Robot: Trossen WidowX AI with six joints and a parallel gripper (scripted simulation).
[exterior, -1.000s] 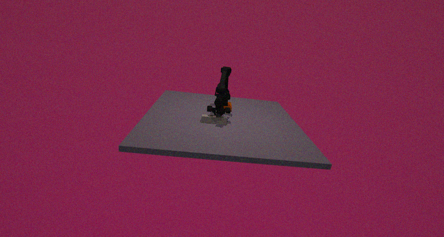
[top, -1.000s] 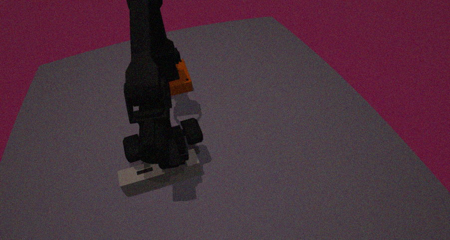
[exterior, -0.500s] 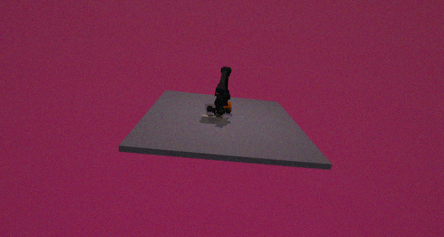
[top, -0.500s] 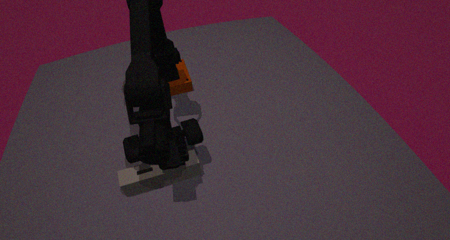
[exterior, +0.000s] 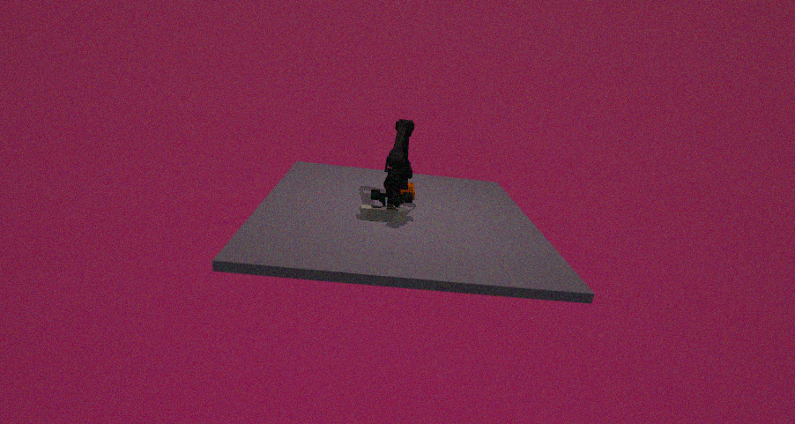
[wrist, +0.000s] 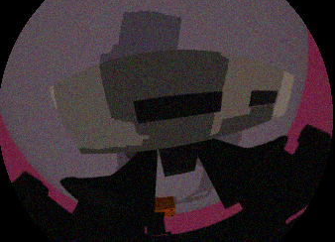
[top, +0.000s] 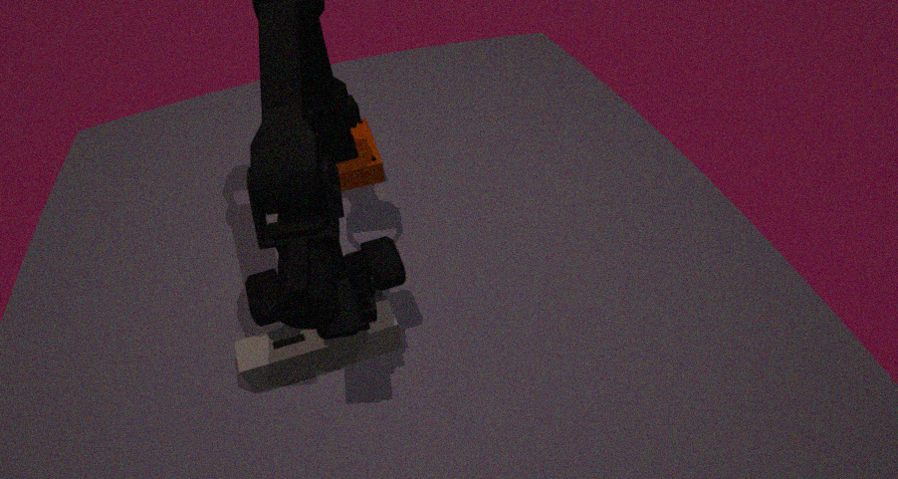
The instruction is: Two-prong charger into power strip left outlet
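The two-prong charger lies 2 cm ahead of my gripper tip and 1 cm above it.
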